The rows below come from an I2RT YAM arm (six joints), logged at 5 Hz.
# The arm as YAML. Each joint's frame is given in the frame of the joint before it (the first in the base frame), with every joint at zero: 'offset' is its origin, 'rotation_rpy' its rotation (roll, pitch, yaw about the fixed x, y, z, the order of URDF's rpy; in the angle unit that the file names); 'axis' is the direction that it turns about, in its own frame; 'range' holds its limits. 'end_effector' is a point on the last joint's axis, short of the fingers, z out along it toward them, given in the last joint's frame.
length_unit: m
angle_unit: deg
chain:
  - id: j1
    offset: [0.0, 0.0, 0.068]
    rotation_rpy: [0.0, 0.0, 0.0]
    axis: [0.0, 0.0, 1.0]
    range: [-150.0, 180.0]
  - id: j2
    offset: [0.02, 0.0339, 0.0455]
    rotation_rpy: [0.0, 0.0, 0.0]
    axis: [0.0, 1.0, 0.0]
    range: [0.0, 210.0]
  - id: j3
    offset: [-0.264, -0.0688, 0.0]
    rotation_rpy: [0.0, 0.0, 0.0]
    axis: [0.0, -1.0, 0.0]
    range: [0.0, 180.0]
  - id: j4
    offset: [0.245, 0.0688, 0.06]
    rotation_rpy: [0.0, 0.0, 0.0]
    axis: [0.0, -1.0, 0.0]
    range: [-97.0, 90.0]
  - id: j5
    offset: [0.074, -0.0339, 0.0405]
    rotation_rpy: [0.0, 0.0, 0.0]
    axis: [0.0, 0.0, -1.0]
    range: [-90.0, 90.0]
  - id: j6
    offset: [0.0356, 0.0, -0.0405]
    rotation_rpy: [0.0, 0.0, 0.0]
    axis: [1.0, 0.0, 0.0]
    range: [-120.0, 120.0]
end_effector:
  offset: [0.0, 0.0, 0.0]
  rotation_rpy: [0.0, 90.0, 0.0]
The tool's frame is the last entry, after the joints.
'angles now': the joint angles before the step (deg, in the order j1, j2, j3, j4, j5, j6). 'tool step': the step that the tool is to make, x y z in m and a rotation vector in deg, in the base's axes. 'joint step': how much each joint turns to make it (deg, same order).
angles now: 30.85, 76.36, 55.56, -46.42, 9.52, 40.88
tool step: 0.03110, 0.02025, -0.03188, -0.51, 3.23, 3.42
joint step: -0.01, 10.78, 2.21, 5.94, -2.39, -2.77
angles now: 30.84, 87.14, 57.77, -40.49, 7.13, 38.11
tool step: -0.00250, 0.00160, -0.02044, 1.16, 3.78, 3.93
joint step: 0.03, 1.97, -2.57, 2.14, -4.04, -2.75
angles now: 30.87, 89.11, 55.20, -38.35, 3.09, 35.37
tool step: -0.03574, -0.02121, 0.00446, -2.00, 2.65, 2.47
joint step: -0.02, -8.52, -6.19, -5.50, -0.35, -2.49
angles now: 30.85, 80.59, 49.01, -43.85, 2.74, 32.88
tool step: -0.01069, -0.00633, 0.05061, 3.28, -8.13, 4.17
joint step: 0.00, -8.85, 3.88, -3.86, -0.08, -4.38
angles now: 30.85, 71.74, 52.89, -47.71, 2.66, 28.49
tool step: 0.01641, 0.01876, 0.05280, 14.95, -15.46, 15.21
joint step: -0.01, -2.08, 5.66, 12.71, -12.48, -9.89
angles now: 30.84, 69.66, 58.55, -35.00, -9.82, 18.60
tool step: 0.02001, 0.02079, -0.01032, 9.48, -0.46, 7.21
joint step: 0.27, 5.04, -0.92, 11.50, -10.46, 1.01
